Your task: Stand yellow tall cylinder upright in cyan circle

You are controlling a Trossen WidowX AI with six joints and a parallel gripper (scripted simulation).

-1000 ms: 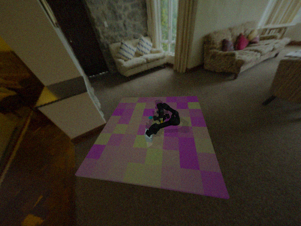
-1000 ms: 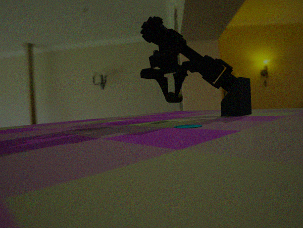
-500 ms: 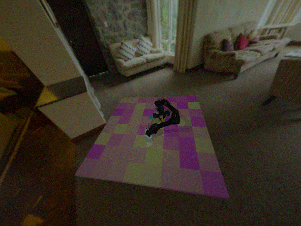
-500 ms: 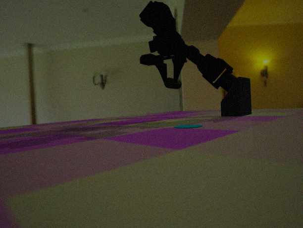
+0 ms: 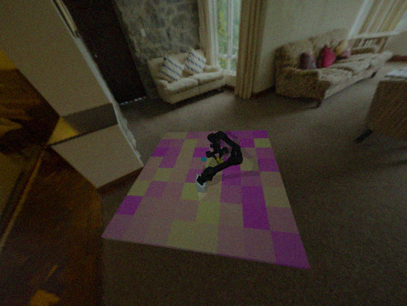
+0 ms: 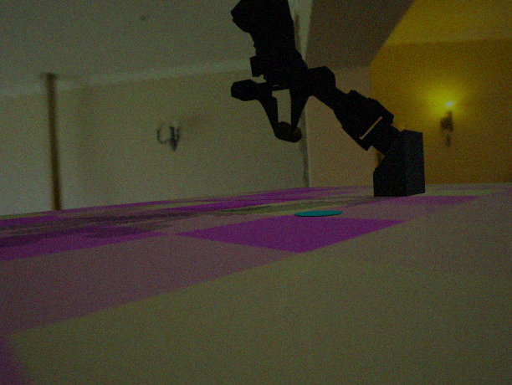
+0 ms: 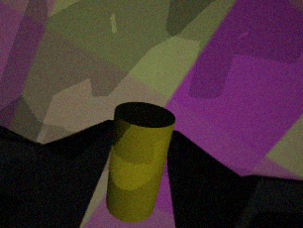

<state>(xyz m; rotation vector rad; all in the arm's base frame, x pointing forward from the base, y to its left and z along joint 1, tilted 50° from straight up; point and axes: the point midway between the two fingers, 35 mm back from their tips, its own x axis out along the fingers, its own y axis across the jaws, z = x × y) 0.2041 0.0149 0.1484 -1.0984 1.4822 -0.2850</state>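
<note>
My gripper tip is 2 cm past the yellow tall cylinder and 1 cm to the left of it. From my gripper tip the other things lie so: cyan circle 18 cm to the left, 13 cm below, 11 cm ahead.
</note>
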